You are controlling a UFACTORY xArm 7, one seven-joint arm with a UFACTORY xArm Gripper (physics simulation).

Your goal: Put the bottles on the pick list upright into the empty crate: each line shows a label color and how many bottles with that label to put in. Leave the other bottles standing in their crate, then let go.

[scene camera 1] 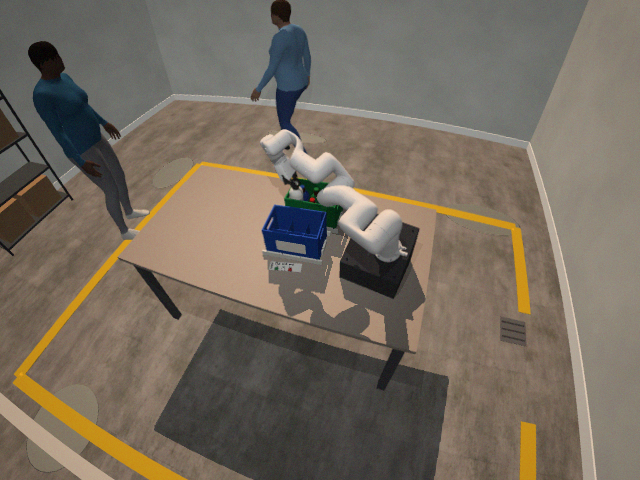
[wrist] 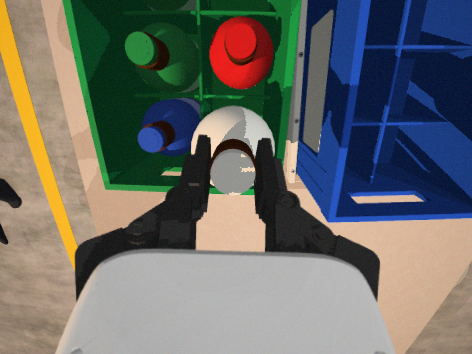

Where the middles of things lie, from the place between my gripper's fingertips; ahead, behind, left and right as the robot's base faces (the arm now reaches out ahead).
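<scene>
The blue bottle (wrist: 168,126) is 2 cm ahead of my hand, 9 cm to the right of it and 15 cm below it. I find the red bottle (wrist: 241,51) 15 cm below my hand as well, but 8 cm behind it and 1 cm to the right of it. As for the white bottle (wrist: 234,130), it sits 6 cm below my hand and 1 cm ahead of it.
</scene>
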